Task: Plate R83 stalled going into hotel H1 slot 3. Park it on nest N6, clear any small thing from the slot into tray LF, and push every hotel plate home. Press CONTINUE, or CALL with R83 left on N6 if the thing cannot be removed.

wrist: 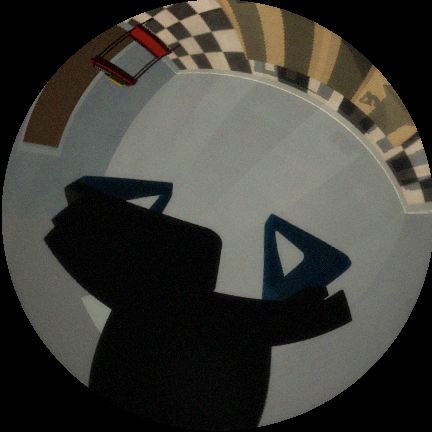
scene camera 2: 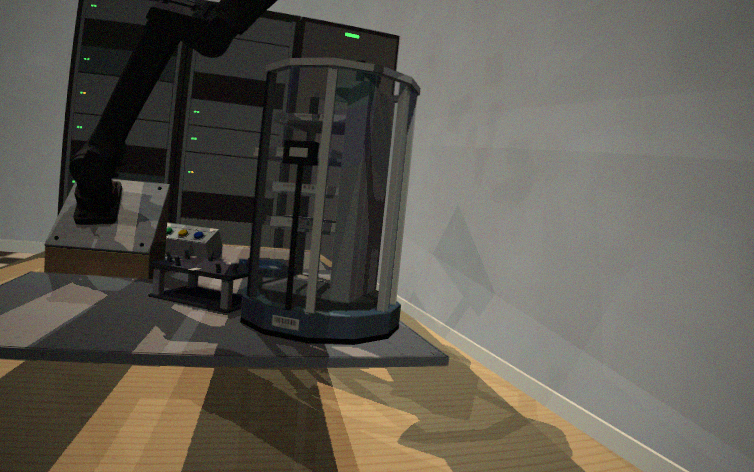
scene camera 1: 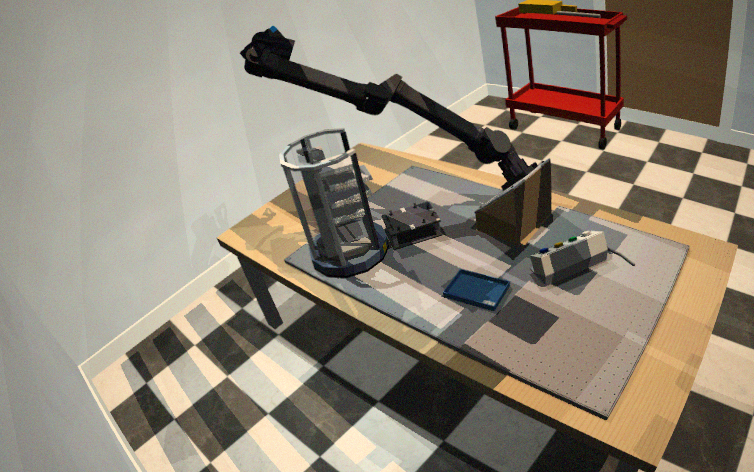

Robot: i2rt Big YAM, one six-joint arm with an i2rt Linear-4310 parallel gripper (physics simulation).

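Frame: origin at the arm's base, x ahead, y left, z up, level; centimetres.
Where they show: gripper, fingertip midpoint: (wrist: 220, 203); arm's base, link origin: (scene camera 2: 99, 204) (scene camera 1: 520, 178).
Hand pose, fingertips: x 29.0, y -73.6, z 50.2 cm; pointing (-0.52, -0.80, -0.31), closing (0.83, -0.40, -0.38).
Each offset is from my fingertips to the top centre of the thing. Level surfaces: height alone.
The hotel (scene camera 1: 346, 269) (scene camera 2: 345, 324) is a round clear-walled tower with several pale plates stacked inside. A plate edge (scene camera 1: 365, 173) (scene camera 2: 260, 151) juts out at an upper level; its label, slot number and any small thing are unreadable. The nest @[dx -4.1, dy +46.5, dz -56.2 cm] (scene camera 1: 411, 218) (scene camera 2: 203, 268), a dark low stand with pins, is beside the hotel and shows no plate on it. The blue tray @[dx +9.5, dy +79.9, dz -62.0 cm] (scene camera 1: 472, 286) lies further along the mat, with no item visible in it. A sloped button box @[dx -12.5, dy +98.2, dz -55.4 cm] (scene camera 1: 567, 260) (scene camera 2: 191, 246) has blue, yellow and green buttons. My gripper (scene camera 1: 273, 30) (wrist: 220, 203) is open and empty, high above the hotel, facing the wall.
The arm's sloped mount (scene camera 1: 517, 214) (scene camera 2: 111, 214) stands behind the nest. The perforated mat @[dz -63.7 cm] (scene camera 1: 589, 356) lies on the wooden table @[dz -65.1 cm] (scene camera 1: 690, 333). Dark equipment racks (scene camera 2: 300, 33) stand behind in scene camera 2. A red cart (scene camera 1: 562, 22) (wrist: 150, 40) stands on the floor.
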